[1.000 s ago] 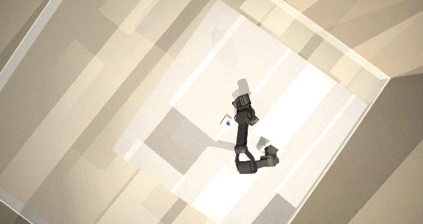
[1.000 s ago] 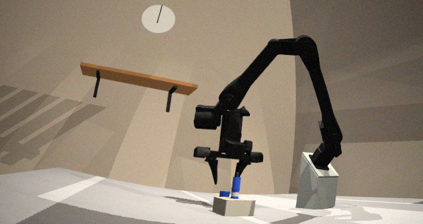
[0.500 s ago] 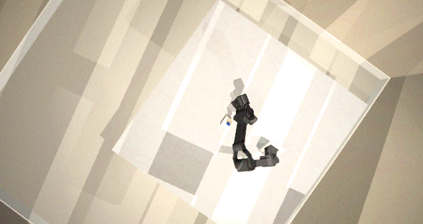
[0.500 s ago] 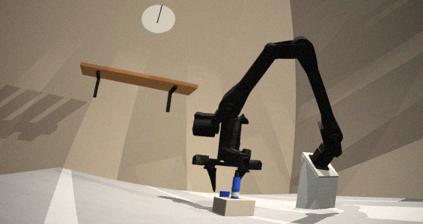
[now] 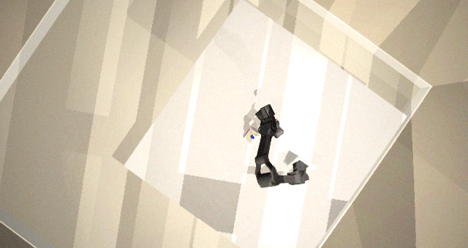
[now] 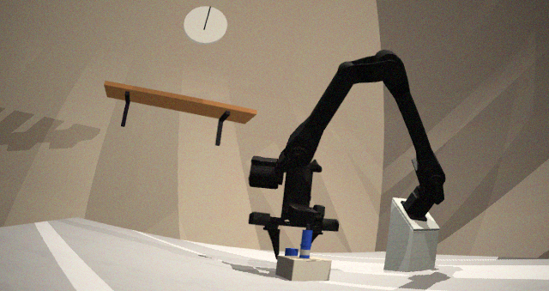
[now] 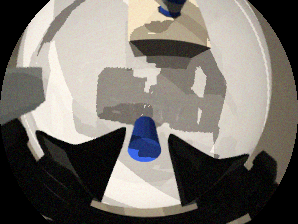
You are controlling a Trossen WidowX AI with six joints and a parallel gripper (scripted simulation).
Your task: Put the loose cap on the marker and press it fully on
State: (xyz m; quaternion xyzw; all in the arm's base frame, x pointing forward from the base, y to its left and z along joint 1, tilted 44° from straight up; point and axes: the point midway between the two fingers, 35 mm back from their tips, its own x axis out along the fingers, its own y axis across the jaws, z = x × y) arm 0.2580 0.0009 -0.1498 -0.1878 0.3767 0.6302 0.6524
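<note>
Now: the tan holder block 120 mm to the left of my gripper tip and 30 mm ahead of it. The rest, counted from my gripper tip: blue cap: right at my gripper tip.
</note>
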